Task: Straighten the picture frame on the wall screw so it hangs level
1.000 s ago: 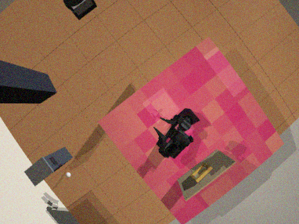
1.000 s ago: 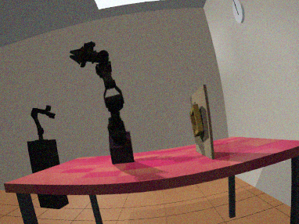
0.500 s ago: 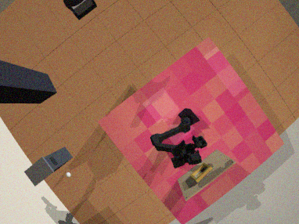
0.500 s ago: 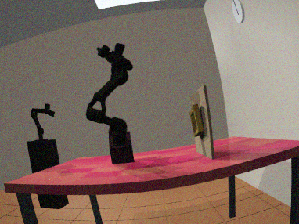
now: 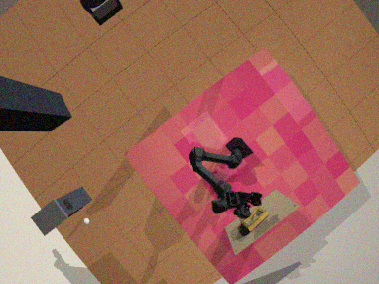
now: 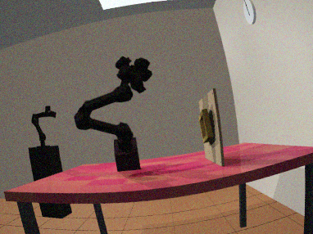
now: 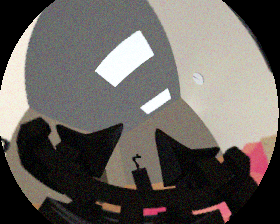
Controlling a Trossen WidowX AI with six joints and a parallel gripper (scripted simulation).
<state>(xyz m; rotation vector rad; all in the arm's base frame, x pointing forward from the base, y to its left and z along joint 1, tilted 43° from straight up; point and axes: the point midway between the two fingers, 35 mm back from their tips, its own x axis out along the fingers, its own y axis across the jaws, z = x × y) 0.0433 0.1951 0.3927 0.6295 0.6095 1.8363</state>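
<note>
My gripper tip is now 32 cm short of the picture frame, 3 cm to the left of it and 38 cm above it. From my gripper tip the other things lie so: wall panel (32 cm ahead, 1 cm to the right, 40 cm below).
</note>
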